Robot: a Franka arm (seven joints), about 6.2 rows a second.
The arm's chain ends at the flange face. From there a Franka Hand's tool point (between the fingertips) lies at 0.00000 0.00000 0.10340 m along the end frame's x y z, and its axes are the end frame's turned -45 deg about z.
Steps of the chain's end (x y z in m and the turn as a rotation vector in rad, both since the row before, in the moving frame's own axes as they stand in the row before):
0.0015 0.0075 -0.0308 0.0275 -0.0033 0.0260
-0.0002 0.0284 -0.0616 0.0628 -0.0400 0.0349
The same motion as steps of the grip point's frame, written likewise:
-0.0024 0.0041 -0.0308 0.0218 0.0171 0.0260
-0.0184 0.0125 -0.0619 0.0727 0.0161 0.0349

